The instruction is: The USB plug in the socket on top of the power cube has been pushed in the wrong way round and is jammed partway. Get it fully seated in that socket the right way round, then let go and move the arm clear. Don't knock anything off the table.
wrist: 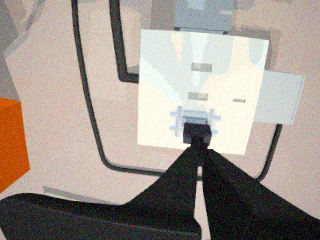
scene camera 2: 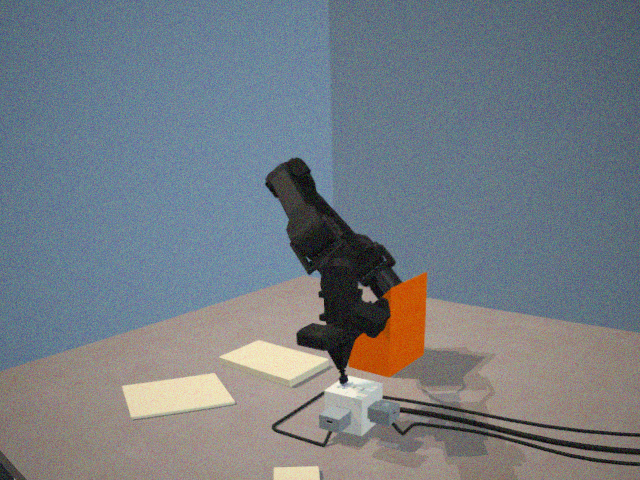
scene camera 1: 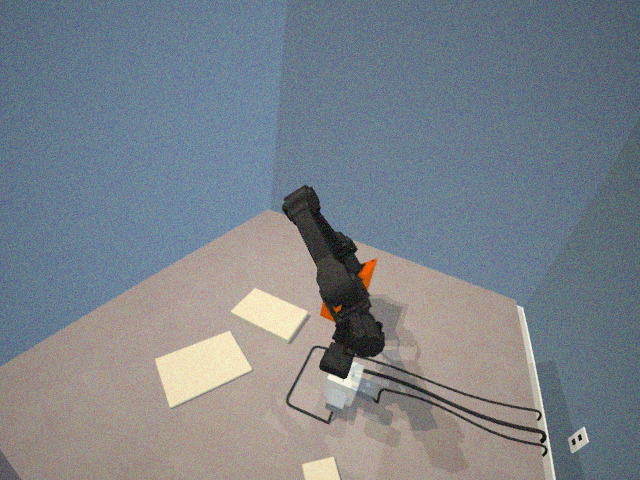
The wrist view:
my gripper: 198, 155
USB plug: 197, 133
white power cube: 200, 71
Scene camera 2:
my gripper: 341, 369
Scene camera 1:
my gripper: 339, 361
